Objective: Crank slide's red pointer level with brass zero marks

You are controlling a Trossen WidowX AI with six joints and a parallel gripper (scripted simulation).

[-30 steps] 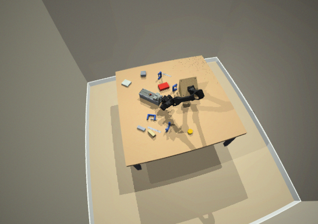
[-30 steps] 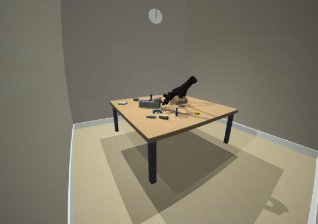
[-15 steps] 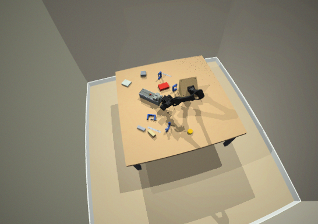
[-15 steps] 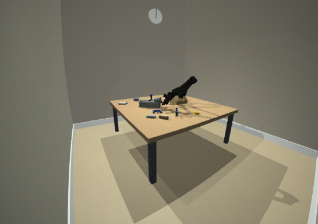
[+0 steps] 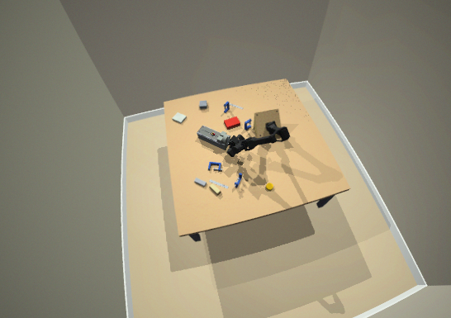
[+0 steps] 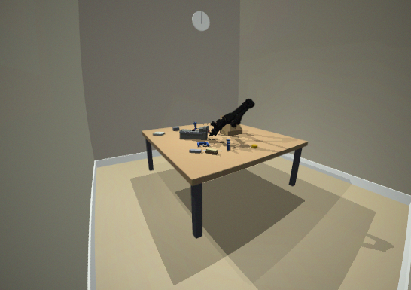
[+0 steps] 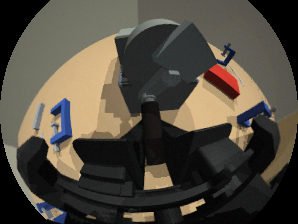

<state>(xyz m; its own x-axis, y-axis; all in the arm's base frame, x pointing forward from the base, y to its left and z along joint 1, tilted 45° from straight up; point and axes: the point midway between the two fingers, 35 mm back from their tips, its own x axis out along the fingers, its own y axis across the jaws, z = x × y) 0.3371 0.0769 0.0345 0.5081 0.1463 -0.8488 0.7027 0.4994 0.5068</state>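
My gripper tip is now 30 mm below the dark crank handle, 10 mm to the right of it and 10 mm past it. Round my gripper tip: red pointer: 120 mm to the right, 100 mm ahead, 50 mm above; then tan block: 310 mm to the left, 190 mm ahead, 20 mm below; then yellow disc: 400 mm to the left, 190 mm behind, 20 mm below.
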